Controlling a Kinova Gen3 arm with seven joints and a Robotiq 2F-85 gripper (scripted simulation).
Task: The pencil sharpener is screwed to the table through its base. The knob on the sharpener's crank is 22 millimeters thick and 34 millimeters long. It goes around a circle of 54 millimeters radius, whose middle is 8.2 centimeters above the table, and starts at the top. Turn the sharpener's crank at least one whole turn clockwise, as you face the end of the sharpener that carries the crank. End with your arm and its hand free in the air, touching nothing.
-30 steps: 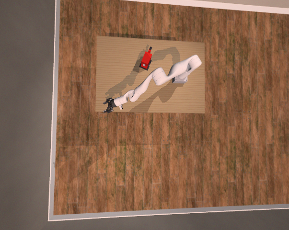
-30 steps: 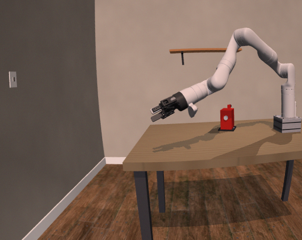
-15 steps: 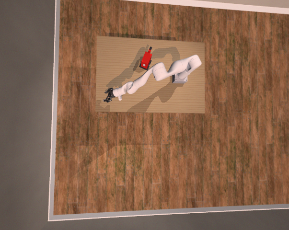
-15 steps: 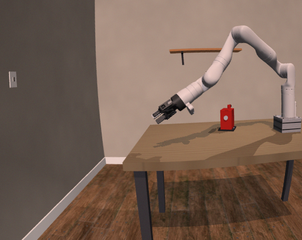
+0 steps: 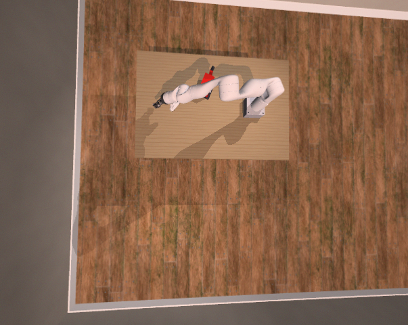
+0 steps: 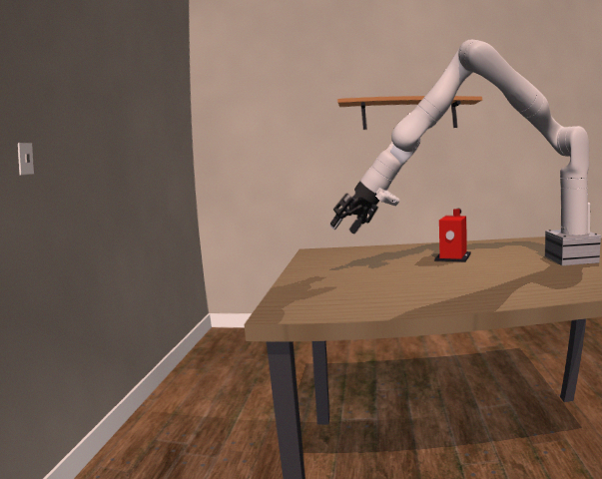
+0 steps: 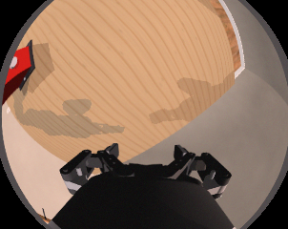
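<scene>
Right now my hand is 410 mm past the dark crank knob and 210 mm to the left of it.
</scene>
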